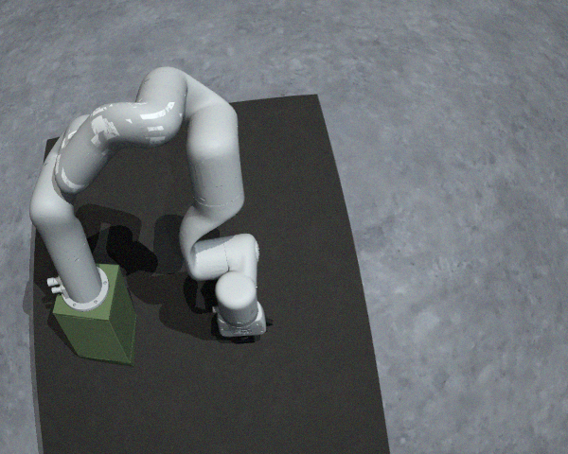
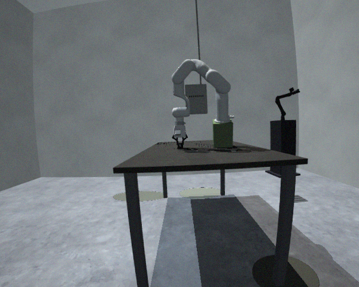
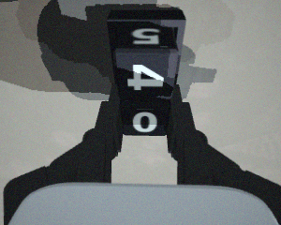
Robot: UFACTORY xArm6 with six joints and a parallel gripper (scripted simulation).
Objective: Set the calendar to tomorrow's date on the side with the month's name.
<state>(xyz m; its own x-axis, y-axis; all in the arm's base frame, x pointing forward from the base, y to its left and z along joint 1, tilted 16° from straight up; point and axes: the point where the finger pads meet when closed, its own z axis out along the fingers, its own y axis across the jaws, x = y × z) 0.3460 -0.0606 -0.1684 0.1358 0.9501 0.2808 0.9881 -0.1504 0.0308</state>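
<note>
Now: the dark tray 30 mm below my hand and 20 mm to the left of it.
</note>
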